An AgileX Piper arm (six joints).
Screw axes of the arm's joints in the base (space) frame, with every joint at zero. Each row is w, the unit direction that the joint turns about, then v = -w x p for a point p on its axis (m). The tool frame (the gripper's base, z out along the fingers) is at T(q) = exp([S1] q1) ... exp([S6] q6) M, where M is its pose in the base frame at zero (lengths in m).
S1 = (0, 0, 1, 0, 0, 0)
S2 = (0, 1, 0, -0.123, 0, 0)
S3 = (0, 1, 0, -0.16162, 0, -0.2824)
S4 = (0.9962, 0, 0.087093, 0, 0.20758, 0)
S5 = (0, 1, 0, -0.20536, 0, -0.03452)
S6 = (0.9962, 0, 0.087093, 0, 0.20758, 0)
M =
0.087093 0 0.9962 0.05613
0 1 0 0
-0.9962 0 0.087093 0.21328
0 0 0 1
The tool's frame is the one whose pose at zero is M.
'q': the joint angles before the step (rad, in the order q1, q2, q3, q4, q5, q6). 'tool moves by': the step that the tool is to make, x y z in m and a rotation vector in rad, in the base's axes. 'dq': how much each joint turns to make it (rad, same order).
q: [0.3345, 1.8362, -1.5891, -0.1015, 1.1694, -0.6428]
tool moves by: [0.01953, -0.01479, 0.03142, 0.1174, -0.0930, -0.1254]
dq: [-0.0654, 0.0148, -0.1350, 0.0681, -0.0001, 0.0559]
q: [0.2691, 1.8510, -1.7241, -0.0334, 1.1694, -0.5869]
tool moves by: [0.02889, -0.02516, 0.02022, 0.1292, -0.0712, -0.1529]
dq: [-0.0924, 0.0653, -0.1637, 0.0834, -0.0001, 0.0669]
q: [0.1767, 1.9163, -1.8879, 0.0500, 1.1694, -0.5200]
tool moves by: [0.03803, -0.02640, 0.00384, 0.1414, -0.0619, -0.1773]
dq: [-0.0860, 0.1216, -0.1912, 0.0782, -0.0199, 0.1112]
